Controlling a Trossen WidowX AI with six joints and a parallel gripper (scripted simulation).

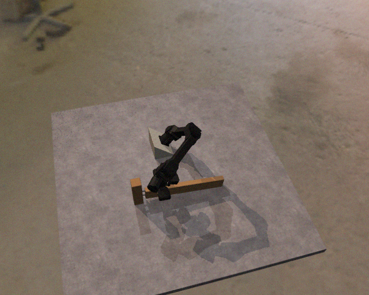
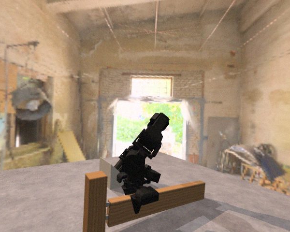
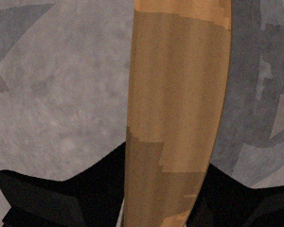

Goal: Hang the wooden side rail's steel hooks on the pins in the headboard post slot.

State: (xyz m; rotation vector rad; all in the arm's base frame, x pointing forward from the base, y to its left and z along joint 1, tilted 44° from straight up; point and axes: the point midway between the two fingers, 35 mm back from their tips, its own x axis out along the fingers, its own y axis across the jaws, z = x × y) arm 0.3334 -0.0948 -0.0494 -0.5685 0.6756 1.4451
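The wooden headboard post is 13 cm to the right of my gripper tip, 4 cm above it and 1 cm behind it.
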